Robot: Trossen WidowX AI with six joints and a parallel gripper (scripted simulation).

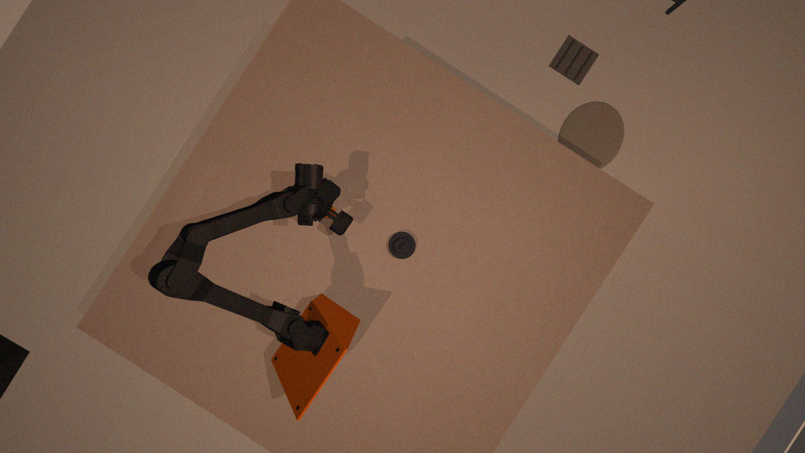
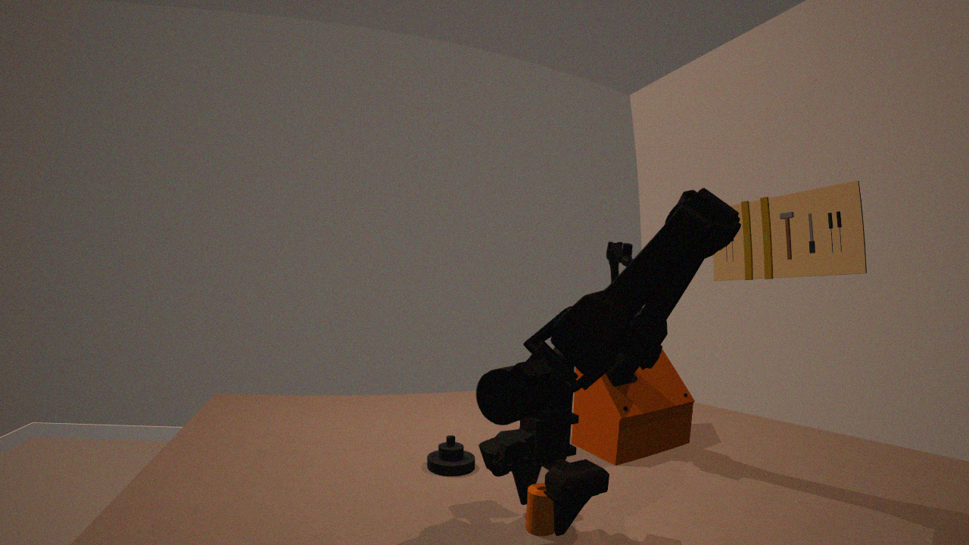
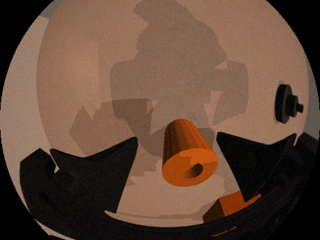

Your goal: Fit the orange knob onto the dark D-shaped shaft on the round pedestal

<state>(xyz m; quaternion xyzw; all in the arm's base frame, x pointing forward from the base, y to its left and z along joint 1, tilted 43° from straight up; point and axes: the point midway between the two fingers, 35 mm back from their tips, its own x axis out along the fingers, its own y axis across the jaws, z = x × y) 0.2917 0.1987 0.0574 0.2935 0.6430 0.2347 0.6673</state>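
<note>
Now: gripper tip 10 mm below the orange knob. The rest, counted from my gripper tip: round pedestal (250 mm to the right, 30 mm ahead, 10 mm above).
</note>
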